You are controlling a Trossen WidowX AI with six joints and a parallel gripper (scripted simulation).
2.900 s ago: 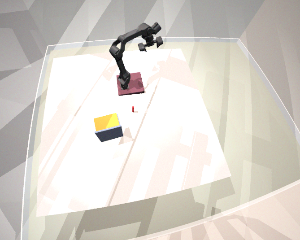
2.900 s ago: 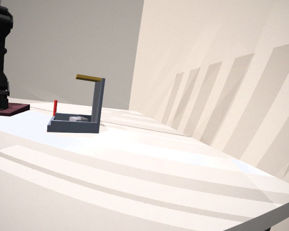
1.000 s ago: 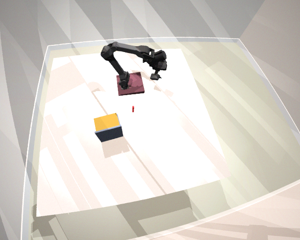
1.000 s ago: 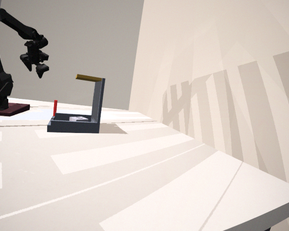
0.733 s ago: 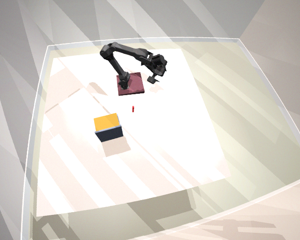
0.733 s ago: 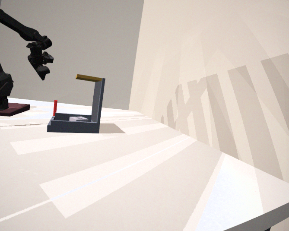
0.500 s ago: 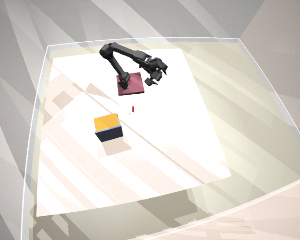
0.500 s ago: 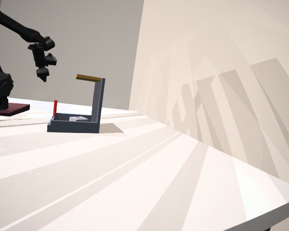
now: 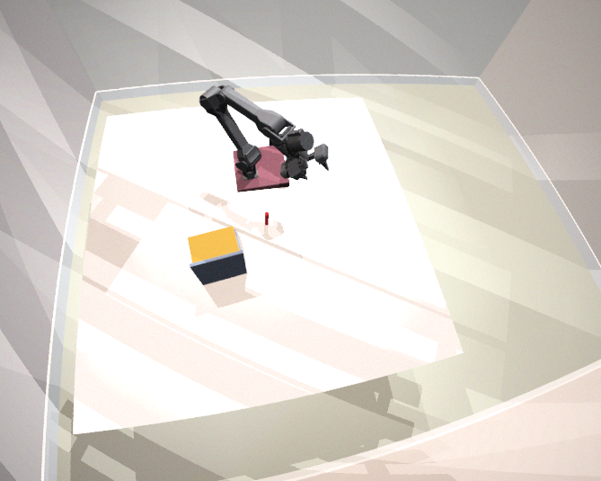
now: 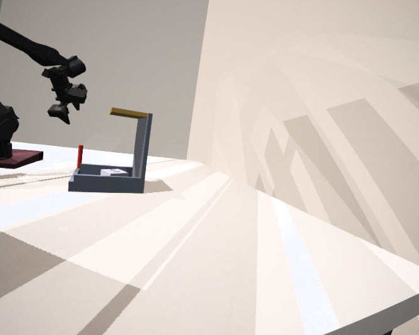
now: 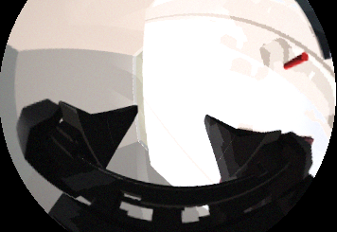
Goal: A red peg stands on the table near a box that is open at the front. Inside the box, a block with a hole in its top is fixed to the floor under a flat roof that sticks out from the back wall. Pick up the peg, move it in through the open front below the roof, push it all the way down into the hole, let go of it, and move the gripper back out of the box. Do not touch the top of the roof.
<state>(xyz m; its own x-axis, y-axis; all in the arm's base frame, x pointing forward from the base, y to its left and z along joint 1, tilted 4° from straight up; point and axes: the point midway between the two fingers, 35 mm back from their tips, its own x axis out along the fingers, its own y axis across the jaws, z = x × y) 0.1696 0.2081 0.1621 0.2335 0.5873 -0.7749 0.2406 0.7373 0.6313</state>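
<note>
Now: gripper tip 6 cm short of the red peg, 20 cm to the left of it and 14 cm above it. From my gripper tip the other things lie so: yellow roof (19 cm ahead, 39 cm to the right, 2 cm above); then box wall (24 cm ahead, 39 cm to the right, 7 cm below).
</note>
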